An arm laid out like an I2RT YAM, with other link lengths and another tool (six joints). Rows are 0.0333 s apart.
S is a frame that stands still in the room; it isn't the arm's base.
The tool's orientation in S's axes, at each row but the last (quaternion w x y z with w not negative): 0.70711, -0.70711, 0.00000, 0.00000; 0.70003, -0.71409, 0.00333, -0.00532; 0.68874, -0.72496, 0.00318, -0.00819; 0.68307, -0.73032, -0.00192, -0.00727; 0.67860, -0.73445, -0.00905, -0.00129; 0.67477, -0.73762, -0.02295, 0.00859; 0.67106, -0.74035, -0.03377, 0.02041; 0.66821, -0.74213, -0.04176, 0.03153; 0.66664, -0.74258, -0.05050, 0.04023; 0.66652, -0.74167, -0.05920, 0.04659; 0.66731, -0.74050, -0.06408, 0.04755; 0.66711, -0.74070, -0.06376, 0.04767
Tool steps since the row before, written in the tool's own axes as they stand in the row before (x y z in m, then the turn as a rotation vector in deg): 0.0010, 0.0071, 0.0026, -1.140, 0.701, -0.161; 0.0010, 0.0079, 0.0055, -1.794, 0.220, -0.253; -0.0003, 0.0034, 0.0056, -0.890, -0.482, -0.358; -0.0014, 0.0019, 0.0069, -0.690, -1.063, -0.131; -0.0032, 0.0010, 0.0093, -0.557, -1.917, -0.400; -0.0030, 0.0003, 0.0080, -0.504, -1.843, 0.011; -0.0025, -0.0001, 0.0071, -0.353, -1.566, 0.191; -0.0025, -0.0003, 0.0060, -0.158, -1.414, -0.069; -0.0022, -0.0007, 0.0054, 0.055, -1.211, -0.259; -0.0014, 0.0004, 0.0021, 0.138, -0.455, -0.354; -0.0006, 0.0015, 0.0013, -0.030, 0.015, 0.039; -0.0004, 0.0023, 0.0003, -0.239, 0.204, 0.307
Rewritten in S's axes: 0.0010, 0.0026, -0.0071, -1.140, -0.161, -0.701; 0.0011, 0.0053, -0.0080, -1.796, -0.235, -0.220; -0.0002, 0.0054, -0.0037, -0.899, -0.319, 0.493; -0.0013, 0.0068, -0.0024, -0.705, -0.055, 1.060; -0.0033, 0.0092, -0.0018, -0.582, -0.254, 1.935; -0.0033, 0.0078, -0.0011, -0.545, 0.151, 1.825; -0.0030, 0.0069, -0.0006, -0.402, 0.314, 1.534; -0.0031, 0.0057, -0.0004, -0.178, 0.062, 1.412; -0.0029, 0.0051, 0.0001, 0.062, -0.120, 1.232; -0.0017, 0.0018, -0.0006, 0.177, -0.280, 0.492; -0.0007, 0.0010, -0.0016, -0.035, 0.032, -0.019; -0.0004, 0.0000, -0.0023, -0.277, 0.243, -0.239
